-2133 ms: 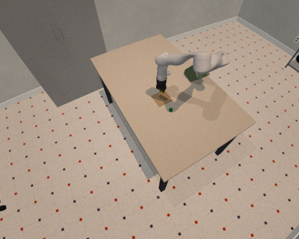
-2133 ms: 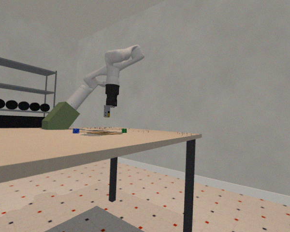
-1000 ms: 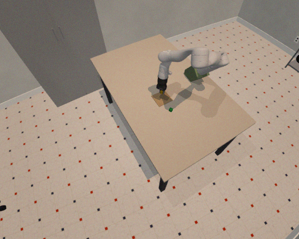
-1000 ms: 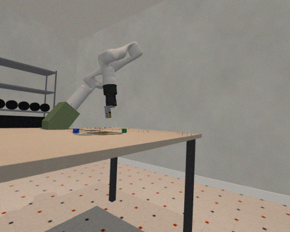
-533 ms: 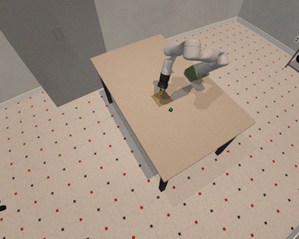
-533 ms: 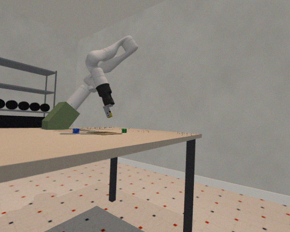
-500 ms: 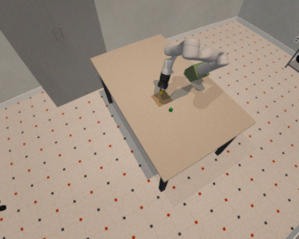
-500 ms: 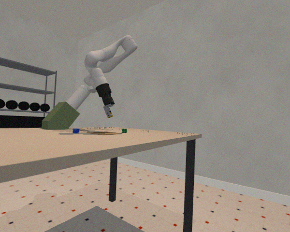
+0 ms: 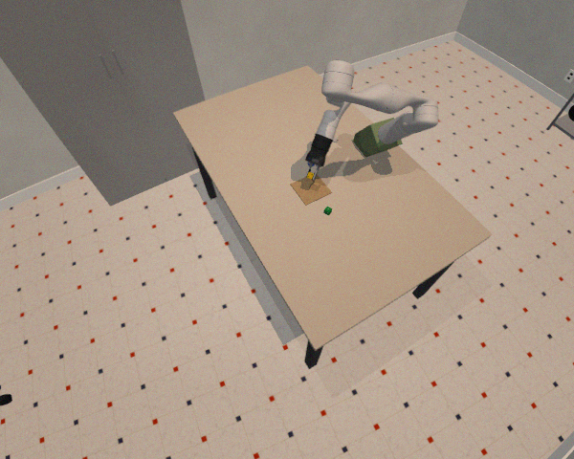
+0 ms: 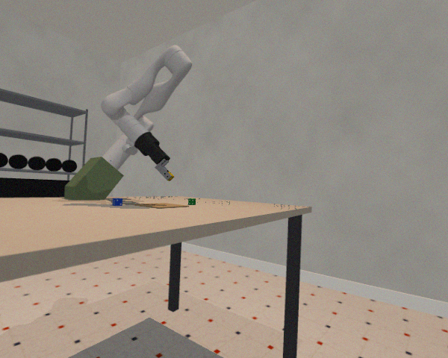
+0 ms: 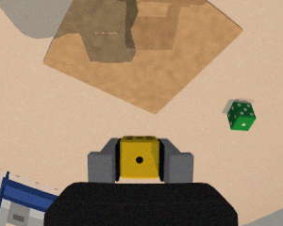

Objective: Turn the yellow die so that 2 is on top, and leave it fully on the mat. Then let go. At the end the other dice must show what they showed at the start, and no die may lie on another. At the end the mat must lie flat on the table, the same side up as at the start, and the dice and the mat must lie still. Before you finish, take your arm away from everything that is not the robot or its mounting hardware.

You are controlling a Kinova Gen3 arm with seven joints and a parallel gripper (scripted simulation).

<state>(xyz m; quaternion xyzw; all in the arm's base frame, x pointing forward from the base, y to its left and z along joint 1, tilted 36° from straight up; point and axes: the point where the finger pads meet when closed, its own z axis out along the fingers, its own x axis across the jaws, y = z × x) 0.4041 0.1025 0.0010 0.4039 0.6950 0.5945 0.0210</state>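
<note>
Now: hand 10 mm past the brown mat, 10 mm to the left of it and 110 mm above it. The rest, counted from my hand: blue die: 60 mm behind, 150 mm to the right, 100 mm below; then yellow die: right at my hand; then green die: 30 mm behind, 140 mm to the left, 100 mm below.
</note>
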